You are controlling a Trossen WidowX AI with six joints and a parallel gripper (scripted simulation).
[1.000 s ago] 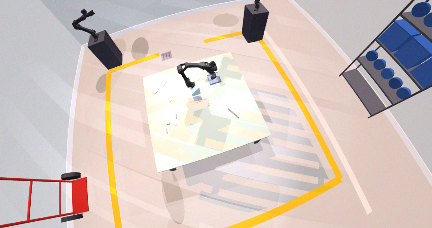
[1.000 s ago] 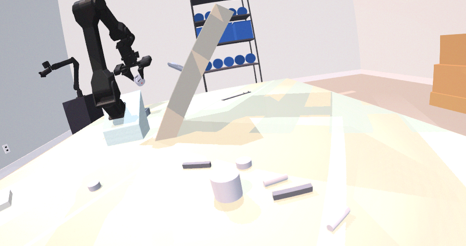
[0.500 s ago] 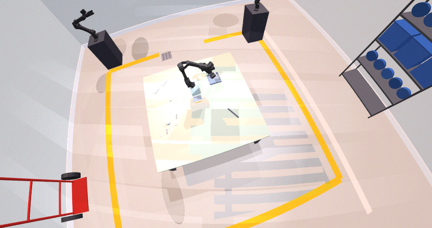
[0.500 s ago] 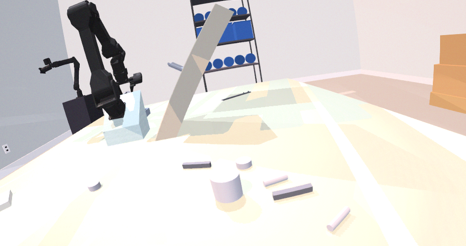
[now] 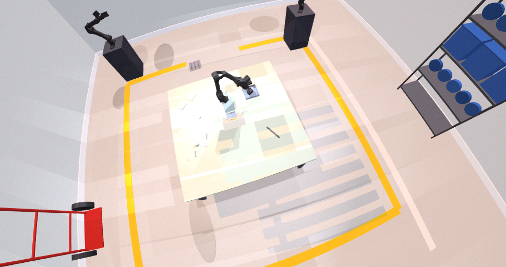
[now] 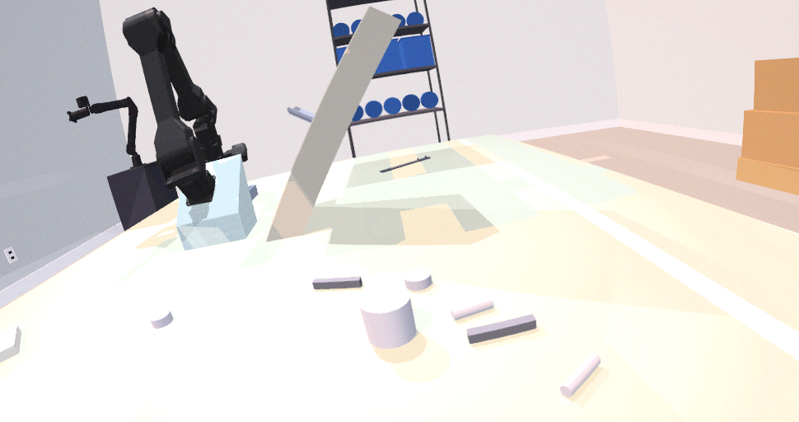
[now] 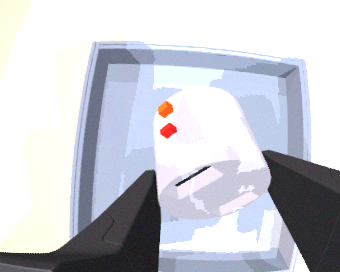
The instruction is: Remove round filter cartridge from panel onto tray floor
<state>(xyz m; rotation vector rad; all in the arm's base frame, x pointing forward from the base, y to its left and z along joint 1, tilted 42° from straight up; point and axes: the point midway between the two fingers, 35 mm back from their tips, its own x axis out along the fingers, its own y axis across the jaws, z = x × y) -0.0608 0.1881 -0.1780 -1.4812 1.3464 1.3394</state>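
The tray is 60 mm below my gripper tip. The rest, counted from my gripper tip: filter cartridge (right at my gripper tip).
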